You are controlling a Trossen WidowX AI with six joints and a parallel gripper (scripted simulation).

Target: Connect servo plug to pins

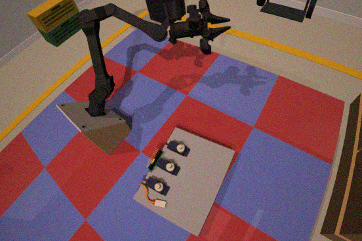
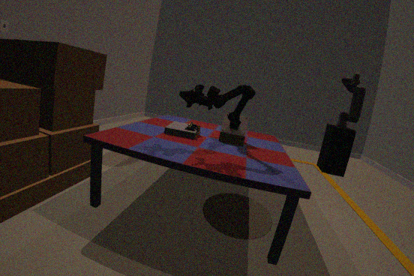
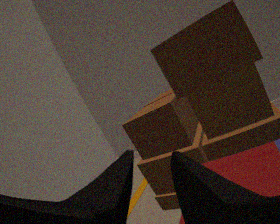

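My gripper tip is now 50 mm short of the servo, 440 mm to the left of it and 290 mm above it. Also, from my gripper tip: grey holder plate: 150 mm ahead, 420 mm to the right, 320 mm below.
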